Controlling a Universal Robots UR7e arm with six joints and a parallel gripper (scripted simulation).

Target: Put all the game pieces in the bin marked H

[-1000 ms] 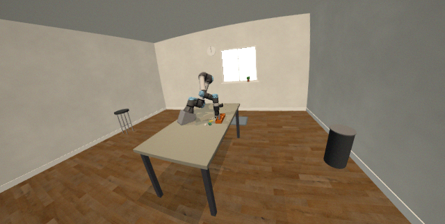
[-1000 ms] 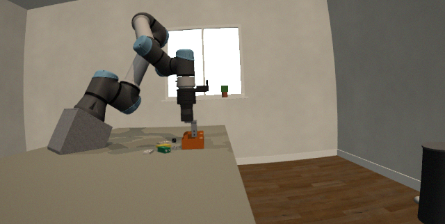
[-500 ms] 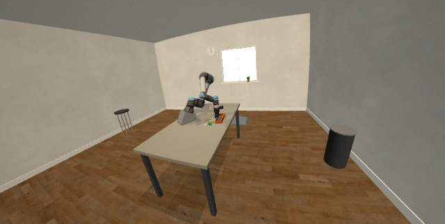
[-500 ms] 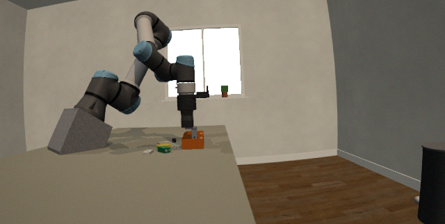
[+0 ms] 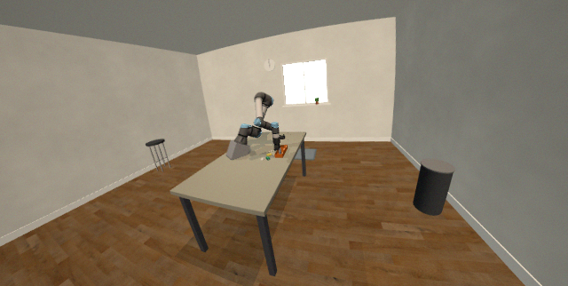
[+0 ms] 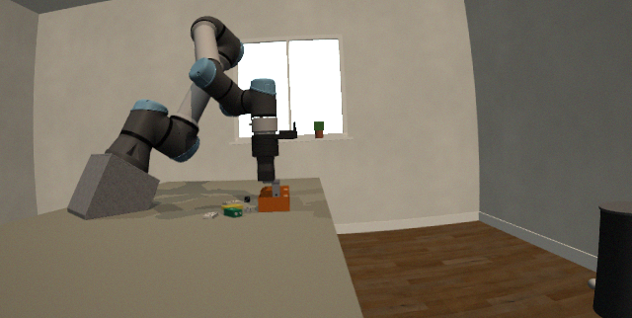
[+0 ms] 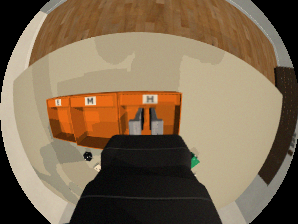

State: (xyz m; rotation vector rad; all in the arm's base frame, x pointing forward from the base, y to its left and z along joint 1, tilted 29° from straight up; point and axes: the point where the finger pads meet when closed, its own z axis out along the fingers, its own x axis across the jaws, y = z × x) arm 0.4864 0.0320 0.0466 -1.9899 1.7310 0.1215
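Right now my hand is 2 cm past the orange bin, 8 cm to the right of it and 1 cm above it. The rest, counted from my hand: yellow flat piece (13 cm behind, 1 cm to the right, 3 cm below); then grey thing (7 cm behind, 4 cm to the right, 3 cm below); then green block (9 cm behind, 11 cm to the right, 3 cm below).
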